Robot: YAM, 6 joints.
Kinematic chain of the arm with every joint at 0, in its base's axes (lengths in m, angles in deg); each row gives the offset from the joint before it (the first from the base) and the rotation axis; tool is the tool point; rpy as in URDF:
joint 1: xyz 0 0 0.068 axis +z
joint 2: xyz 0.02 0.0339 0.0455 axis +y
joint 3: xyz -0.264 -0.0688 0 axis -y
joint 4: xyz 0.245 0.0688 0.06 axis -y
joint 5: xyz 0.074 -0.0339 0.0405 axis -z
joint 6: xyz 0.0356 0 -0.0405 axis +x
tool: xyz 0 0 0 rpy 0 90 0
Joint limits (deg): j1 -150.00..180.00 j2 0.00..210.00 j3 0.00..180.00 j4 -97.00..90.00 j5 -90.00..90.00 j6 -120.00..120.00
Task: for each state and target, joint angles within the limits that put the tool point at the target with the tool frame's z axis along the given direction. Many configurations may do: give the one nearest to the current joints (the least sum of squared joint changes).
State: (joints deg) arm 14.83 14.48 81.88 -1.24 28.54 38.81
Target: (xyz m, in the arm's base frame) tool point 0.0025 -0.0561 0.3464 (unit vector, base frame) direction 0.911 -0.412 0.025
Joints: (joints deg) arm 54.16 0.14 48.11 -40.82 78.41 38.81
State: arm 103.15 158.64 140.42 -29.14 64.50 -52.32
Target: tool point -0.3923 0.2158 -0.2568 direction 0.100 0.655 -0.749
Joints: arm 154.07 194.54 126.10 -6.86 39.26 -52.32
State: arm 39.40 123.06 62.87 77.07 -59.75 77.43
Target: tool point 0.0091 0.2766 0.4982 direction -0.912 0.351 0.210
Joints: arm 81.05 79.50 80.59 44.61 -72.93 77.43
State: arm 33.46 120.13 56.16 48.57 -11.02 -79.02
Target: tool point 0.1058 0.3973 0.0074 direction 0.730 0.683 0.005
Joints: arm 77.92 148.55 59.07 89.84 34.83 -79.02
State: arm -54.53 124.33 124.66 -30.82 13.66 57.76
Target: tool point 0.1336 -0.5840 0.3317 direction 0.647 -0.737 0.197
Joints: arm -78.79 153.46 157.35 9.17 -29.42 57.76
